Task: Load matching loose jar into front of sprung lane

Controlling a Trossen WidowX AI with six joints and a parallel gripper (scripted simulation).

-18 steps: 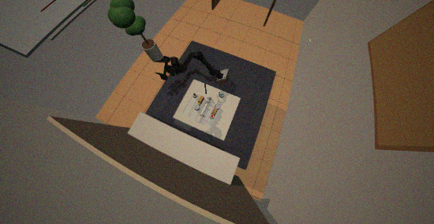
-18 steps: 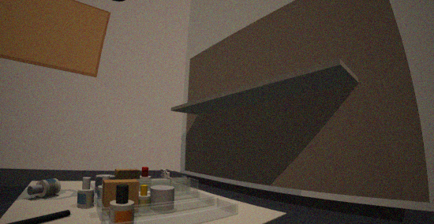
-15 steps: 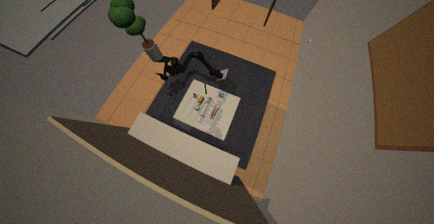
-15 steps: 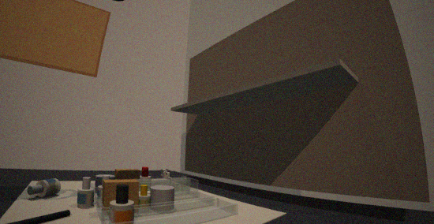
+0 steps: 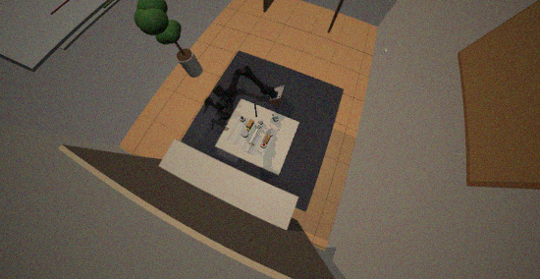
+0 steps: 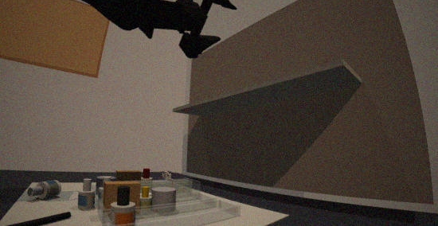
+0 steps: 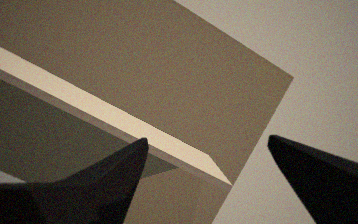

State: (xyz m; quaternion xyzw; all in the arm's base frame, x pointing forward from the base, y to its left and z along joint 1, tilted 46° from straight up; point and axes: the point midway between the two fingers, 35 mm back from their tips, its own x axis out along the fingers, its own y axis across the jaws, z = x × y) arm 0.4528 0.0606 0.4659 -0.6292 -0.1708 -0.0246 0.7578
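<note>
Now: gripper tip 330 mm past the black rod, 160 mm to the right of it and 460 mm above it. Also, from my gripper tip: wall shelf (340 mm ahead, 220 mm to the left, 100 mm below).
</note>
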